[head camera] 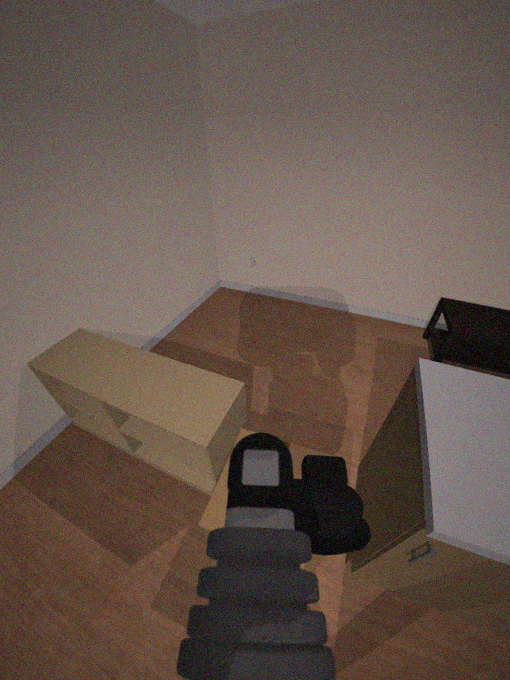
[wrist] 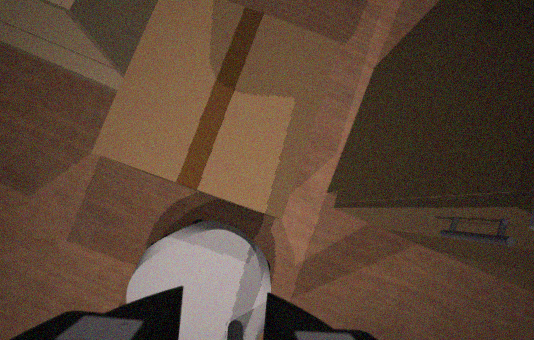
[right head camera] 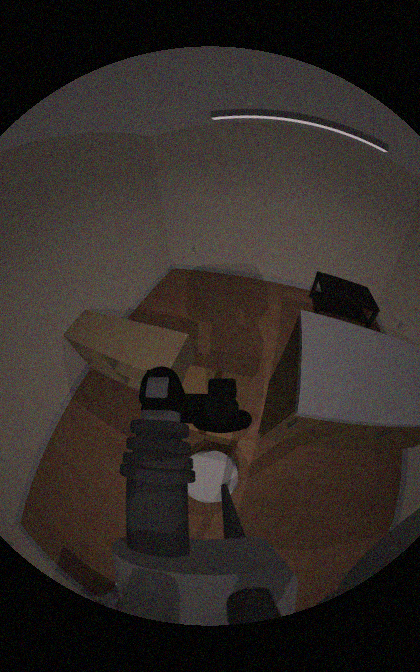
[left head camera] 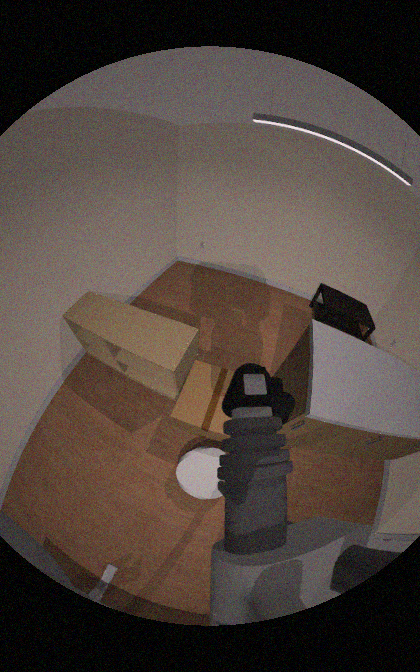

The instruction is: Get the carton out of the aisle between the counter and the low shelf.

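Where they show: gripper, fingertip midpoint: point(wrist: 223, 315); robot's base at its link origin: point(wrist: 206, 283) point(right head camera: 209, 474) point(left head camera: 204, 471).
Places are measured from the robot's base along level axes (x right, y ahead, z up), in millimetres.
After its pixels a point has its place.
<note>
The carton point(left head camera: 192, 395) {x -108, y 518, z 379 mm} point(right head camera: 196, 381) {x -53, y 658, z 378 mm} point(wrist: 155, 110) {x -107, y 469, z 378 mm}, tan with a brown tape strip, lies flat on the floor between the low shelf point(head camera: 137, 395) {x -600, y 829, z 582 mm} point(left head camera: 135, 330) {x -537, y 879, z 582 mm} point(right head camera: 130, 332) {x -549, y 975, z 583 mm} and the counter point(head camera: 472, 461) {x 556, y 399, z 883 mm} point(left head camera: 360, 380) {x 781, y 371, z 882 mm} point(right head camera: 355, 370) {x 752, y 372, z 883 mm} point(wrist: 440, 110) {x 452, y 442, z 589 mm}. Its left side is close to the shelf's end; a strip of floor separates it from the counter. In the head camera view the arm and wrist hide most of it. My gripper point(wrist: 223, 315) {x 88, y 202, z 972 mm} is open, its two black fingertips apart with no object held between them. In the wrist view the carton lies ahead of the fingertips. The head views hide the fingertips.
A round white disc point(left head camera: 200, 472) {x -35, y 2, z 187 mm} point(right head camera: 212, 477) {x 28, y -9, z 187 mm} point(wrist: 200, 265) {x -4, y 91, z 187 mm} sits low beside the arm, near the carton's front edge. A drawer handle point(head camera: 419, 552) {x 440, y 243, z 664 mm} point(wrist: 475, 232) sticks out of the counter's front. A black table point(head camera: 472, 335) {x 1553, y 1570, z 415 mm} point(left head camera: 345, 310) {x 1752, y 1553, z 422 mm} point(right head camera: 345, 300) {x 1731, y 1504, z 393 mm} stands behind the counter. Walls meet at the back.
</note>
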